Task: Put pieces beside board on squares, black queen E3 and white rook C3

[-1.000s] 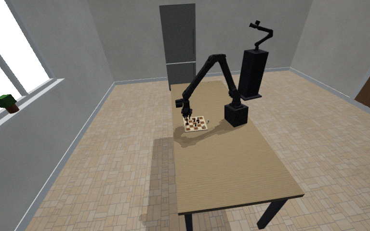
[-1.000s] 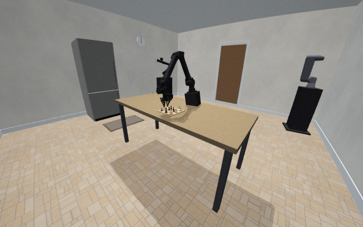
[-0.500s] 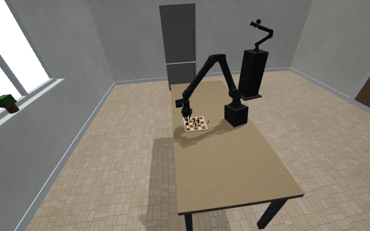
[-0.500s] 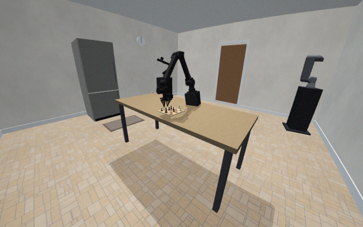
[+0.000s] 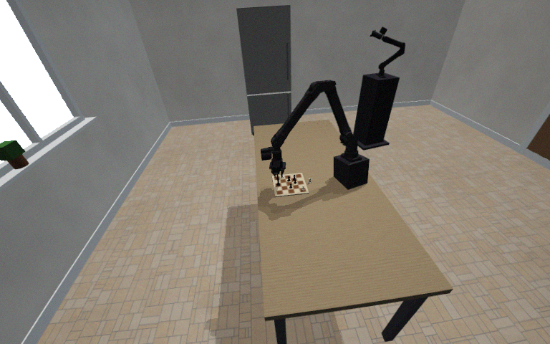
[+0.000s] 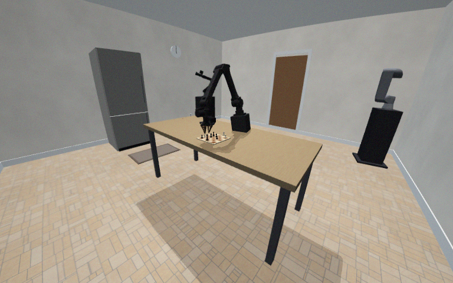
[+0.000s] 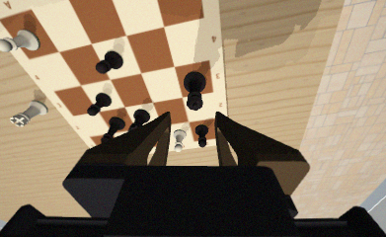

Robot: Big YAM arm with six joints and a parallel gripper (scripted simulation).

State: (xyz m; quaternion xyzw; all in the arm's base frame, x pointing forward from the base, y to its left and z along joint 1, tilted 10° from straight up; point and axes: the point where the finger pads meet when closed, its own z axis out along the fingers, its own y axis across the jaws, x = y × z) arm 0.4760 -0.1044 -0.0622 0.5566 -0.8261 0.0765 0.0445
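My gripper is now 1 cm to the right of the black queen and 4 cm above it. The rest, counted from my hand: chessboard (7 cm behind, 2 cm to the left, 7 cm below).
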